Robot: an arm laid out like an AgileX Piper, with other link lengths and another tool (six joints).
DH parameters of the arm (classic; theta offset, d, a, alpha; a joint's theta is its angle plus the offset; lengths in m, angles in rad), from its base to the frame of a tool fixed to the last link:
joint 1: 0 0.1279 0 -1.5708
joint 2: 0.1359 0 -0.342 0
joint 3: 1.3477 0 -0.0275 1.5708
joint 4: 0 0.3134 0 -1.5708
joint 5: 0 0 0 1.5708
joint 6: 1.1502 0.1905 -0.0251 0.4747
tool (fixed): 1.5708 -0.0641 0 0
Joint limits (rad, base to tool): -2.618..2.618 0..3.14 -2.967..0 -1.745..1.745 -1.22..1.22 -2.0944..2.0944
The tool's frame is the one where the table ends.
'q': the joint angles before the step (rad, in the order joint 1, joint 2, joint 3, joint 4, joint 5, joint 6). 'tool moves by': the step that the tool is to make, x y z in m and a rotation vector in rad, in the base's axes. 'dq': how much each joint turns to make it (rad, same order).
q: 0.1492, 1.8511, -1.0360, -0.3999, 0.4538, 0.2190
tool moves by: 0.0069, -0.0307, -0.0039, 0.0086, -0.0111, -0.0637
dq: -0.0672, 0.0178, -0.0088, 0.0003, -0.0223, 0.0030
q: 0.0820, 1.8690, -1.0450, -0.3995, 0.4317, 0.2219
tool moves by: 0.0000, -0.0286, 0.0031, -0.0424, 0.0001, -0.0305
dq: -0.0545, -0.0049, -0.0007, -0.0608, 0.0117, 0.0146
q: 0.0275, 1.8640, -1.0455, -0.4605, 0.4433, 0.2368
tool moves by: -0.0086, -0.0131, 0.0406, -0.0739, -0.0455, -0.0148
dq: -0.0107, -0.0890, 0.0018, -0.1001, 0.0626, 0.0504
